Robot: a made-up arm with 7 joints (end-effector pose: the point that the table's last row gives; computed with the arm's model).
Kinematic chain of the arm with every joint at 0, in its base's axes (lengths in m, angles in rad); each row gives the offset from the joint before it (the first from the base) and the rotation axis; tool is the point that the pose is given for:
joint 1: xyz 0 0.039 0 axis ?
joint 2: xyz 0 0.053 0 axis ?
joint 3: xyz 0 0 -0.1 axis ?
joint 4: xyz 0 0 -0.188 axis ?
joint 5: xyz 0 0 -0.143 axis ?
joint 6: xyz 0 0 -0.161 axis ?
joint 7: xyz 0 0 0 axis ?
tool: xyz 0 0 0
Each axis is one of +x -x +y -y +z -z.
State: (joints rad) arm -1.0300 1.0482 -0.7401 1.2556 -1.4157 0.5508 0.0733
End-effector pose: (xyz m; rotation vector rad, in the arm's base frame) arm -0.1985 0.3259 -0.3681 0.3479 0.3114 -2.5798
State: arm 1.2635 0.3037 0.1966 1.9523 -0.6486 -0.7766 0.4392
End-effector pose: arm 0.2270 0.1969 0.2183 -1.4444 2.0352 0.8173
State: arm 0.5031 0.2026 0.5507 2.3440 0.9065 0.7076 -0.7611
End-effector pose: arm 0.1871 0.2187 0.0445 -0.1020 -1.9979 0.9606
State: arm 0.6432 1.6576 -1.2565 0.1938 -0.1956 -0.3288 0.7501
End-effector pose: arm 0.0173 0.6809 0.0071 0.6317 0.5786 -0.7267
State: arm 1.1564 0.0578 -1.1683 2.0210 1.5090 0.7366 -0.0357
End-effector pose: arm 0.1988 -0.1504 0.0297 -1.2855 -0.7676 -1.4520
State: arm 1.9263 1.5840 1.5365 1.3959 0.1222 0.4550 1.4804
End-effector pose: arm -0.2882 0.4289 -0.0961 -1.2639 2.4272 -0.1801
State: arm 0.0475 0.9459 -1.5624 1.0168 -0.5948 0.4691 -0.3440
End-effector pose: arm 0.0246 0.3040 -0.4711 0.7229 -0.2031 -2.1381
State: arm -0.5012 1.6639 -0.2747 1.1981 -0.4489 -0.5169 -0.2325
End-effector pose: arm 0.2201 0.4961 -0.1655 0.7003 -0.6445 -1.9855
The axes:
joint 1: -y
joint 2: +x
joint 3: +z
joint 4: -y
joint 5: +z
joint 6: +y
joint 7: -x

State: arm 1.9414 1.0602 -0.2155 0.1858 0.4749 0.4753 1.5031
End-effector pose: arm 0.2572 0.5981 0.1588 -0.7327 -2.0012 -0.3126
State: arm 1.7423 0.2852 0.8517 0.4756 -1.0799 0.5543 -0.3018
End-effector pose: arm 0.4832 0.3496 0.1767 0.8042 -1.2958 0.7637
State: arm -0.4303 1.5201 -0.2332 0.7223 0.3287 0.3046 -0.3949
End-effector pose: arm 0.1475 0.6051 -0.1475 1.5870 -0.0845 -0.5282
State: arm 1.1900 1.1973 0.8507 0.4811 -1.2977 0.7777 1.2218
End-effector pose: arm 0.1319 0.6496 0.0471 0.2280 -0.7302 0.6462
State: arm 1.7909 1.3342 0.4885 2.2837 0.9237 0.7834 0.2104
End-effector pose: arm -0.1263 0.2040 0.1798 -1.0412 2.8040 0.4623
